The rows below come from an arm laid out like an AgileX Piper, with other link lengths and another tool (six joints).
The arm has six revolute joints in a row. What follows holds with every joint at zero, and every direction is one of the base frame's. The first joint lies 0.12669 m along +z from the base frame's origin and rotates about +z. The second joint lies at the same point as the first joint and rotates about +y. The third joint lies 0.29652 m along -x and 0.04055 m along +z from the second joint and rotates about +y. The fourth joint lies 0.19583 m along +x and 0.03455 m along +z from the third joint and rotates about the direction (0.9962, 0, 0.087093). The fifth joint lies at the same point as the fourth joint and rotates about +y. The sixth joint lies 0.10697 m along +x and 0.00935 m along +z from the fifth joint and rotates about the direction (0.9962, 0, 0.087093). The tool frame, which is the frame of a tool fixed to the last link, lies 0.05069 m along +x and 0.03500 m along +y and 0.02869 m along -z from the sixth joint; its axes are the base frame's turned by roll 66.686, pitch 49.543 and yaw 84.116 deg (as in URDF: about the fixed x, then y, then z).
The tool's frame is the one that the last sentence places.
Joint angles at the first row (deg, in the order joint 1, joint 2, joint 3, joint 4, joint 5, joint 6):
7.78 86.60 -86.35 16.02 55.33 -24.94
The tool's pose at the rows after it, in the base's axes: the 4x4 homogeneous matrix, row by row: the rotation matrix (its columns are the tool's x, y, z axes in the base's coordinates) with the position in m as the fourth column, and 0 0 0 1 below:
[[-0.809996 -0.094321 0.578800 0.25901], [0.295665 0.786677 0.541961 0.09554], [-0.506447 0.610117 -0.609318 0.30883], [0 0 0 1]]
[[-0.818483 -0.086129 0.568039 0.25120], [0.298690 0.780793 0.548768 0.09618], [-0.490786 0.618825 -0.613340 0.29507], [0 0 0 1]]
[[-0.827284 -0.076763 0.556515 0.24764], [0.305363 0.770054 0.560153 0.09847], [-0.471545 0.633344 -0.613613 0.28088], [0 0 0 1]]
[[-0.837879 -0.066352 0.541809 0.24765], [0.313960 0.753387 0.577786 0.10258], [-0.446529 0.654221 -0.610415 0.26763], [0 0 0 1]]
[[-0.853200 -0.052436 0.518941 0.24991], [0.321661 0.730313 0.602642 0.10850], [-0.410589 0.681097 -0.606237 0.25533], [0 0 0 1]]
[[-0.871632 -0.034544 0.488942 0.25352], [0.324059 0.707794 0.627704 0.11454], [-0.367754 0.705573 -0.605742 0.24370], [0 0 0 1]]
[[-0.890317 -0.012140 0.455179 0.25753], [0.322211 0.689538 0.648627 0.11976], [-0.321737 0.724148 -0.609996 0.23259], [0 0 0 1]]
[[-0.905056 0.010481 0.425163 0.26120], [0.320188 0.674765 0.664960 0.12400], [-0.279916 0.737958 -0.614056 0.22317], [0 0 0 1]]
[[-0.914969 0.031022 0.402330 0.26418], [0.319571 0.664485 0.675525 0.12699], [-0.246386 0.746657 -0.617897 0.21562], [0 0 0 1]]
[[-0.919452 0.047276 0.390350 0.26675], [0.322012 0.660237 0.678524 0.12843], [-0.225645 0.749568 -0.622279 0.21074], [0 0 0 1]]
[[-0.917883 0.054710 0.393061 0.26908], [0.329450 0.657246 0.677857 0.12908], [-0.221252 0.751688 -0.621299 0.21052], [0 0 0 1]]
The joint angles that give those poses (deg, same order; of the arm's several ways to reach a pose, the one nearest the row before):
7.78 84.33 -80.57 16.66 52.91 -26.00
7.78 83.08 -75.34 18.15 49.94 -27.35
7.78 82.86 -70.94 20.38 46.84 -29.07
7.78 83.65 -67.66 23.49 44.14 -31.30
7.78 85.35 -65.48 27.50 42.33 -34.06
7.78 87.70 -64.32 31.39 41.53 -36.86
7.78 90.34 -63.87 34.51 41.50 -39.12
7.78 92.76 -63.79 36.87 41.77 -40.76
7.78 94.71 -63.84 38.45 42.03 -41.75
7.78 96.01 -64.04 39.02 42.14 -41.90
7.78 96.43 -64.47 39.05 42.12 -41.42

